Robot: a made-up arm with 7 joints.
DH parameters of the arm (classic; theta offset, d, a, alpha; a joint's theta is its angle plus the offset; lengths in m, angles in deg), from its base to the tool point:
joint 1: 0 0.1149 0.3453 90
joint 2: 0 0.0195 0.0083 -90
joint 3: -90 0.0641 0.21 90
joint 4: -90 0.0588 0.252 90
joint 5: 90 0.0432 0.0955 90
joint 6: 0 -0.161 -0.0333 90
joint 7: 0 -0.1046 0.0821 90
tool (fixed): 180 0.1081 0 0
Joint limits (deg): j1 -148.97..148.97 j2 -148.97..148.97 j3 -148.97..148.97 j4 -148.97..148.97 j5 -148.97..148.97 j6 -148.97..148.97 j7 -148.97..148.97
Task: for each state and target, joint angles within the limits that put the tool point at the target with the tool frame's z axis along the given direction. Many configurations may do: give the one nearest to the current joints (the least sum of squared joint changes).
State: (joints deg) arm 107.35 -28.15 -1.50 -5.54 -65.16 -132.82 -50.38
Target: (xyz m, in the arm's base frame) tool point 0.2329 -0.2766 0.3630 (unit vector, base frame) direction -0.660 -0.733 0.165
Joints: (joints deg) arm 66.61 -56.89 -17.72 32.75 -82.46 -143.22 -50.32
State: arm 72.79 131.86 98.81 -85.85 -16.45 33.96 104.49
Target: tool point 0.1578 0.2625 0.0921 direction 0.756 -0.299 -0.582
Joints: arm 85.73 113.59 110.06 -56.08 -6.19 51.09 104.08
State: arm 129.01 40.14 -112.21 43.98 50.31 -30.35 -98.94
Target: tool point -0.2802 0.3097 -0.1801 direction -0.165 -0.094 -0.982
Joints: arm 113.31 78.04 -139.53 81.75 38.58 -4.16 -103.57
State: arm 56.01 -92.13 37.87 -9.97 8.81 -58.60 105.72
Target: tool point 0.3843 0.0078 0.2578 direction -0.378 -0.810 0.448
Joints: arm 29.89 -103.85 46.38 -30.51 11.09 -52.92 135.59
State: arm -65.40 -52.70 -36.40 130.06 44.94 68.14 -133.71
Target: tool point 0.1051 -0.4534 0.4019 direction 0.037 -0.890 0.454
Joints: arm -57.44 -71.78 -63.15 123.63 -2.97 62.45 -143.99
